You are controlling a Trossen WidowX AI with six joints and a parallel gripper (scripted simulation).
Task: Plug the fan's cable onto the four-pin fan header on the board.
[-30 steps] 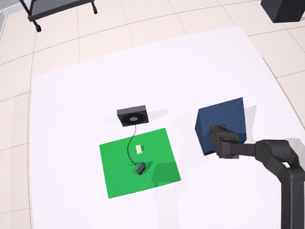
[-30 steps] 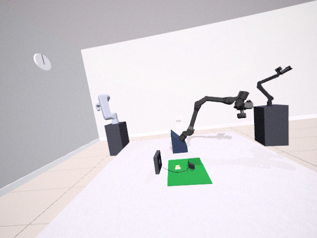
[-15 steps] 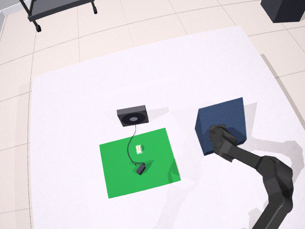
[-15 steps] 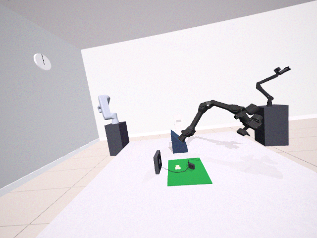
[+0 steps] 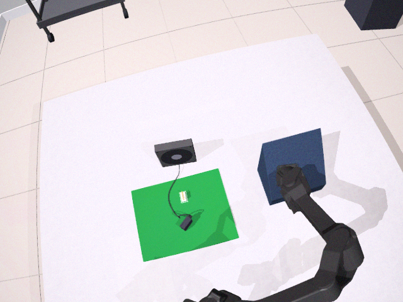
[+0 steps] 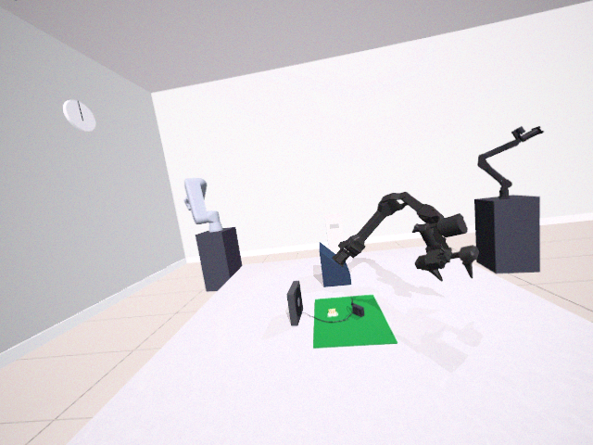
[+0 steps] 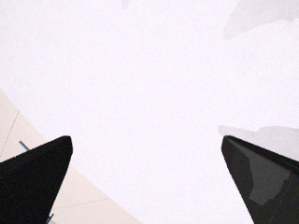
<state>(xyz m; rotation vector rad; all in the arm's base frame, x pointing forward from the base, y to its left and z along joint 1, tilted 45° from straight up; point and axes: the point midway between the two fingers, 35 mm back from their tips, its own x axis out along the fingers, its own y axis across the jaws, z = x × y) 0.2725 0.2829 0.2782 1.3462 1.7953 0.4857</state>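
Right now the dark plug is 50 mm ahead of my gripper tip, 330 mm to the right of it and 80 mm below it. The rest, counted from my gripper tip: white four-pin header (50 mm ahead, 430 mm to the right, 100 mm below); then black fan (50 mm ahead, 550 mm to the right, 40 mm below); then green board (60 mm ahead, 370 mm to the right, 110 mm below).
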